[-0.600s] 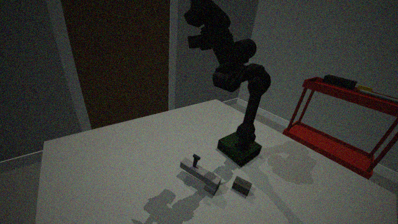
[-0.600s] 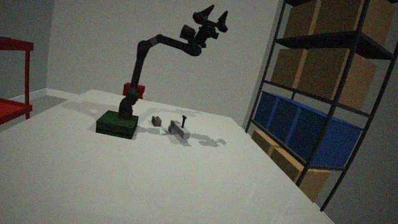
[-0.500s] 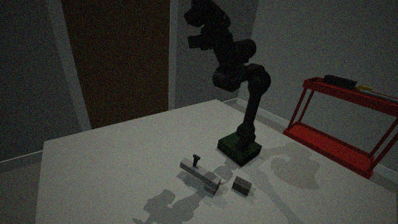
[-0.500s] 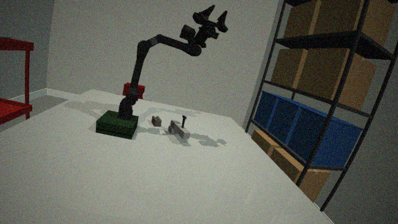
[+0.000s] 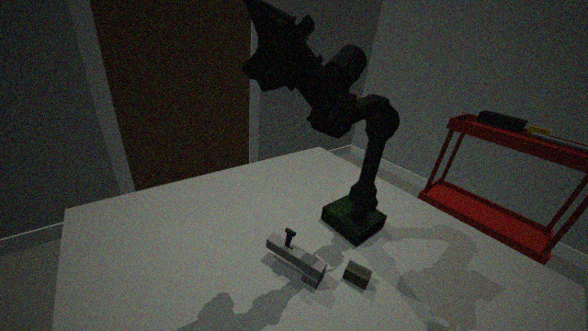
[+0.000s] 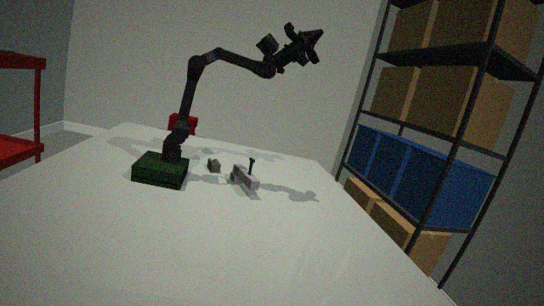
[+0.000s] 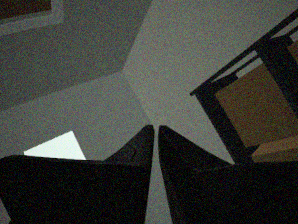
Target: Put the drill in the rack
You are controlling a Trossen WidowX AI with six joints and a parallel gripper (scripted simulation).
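Right now the small dark key is 120 mm behind my gripper tip, 20 mm to the left of it and 540 mm below it. From my gripper tip the other things lie so: long grey block (130 mm behind, 50 mm to the left, 600 mm below); then drill (140 mm behind, 70 mm to the left, 590 mm below).
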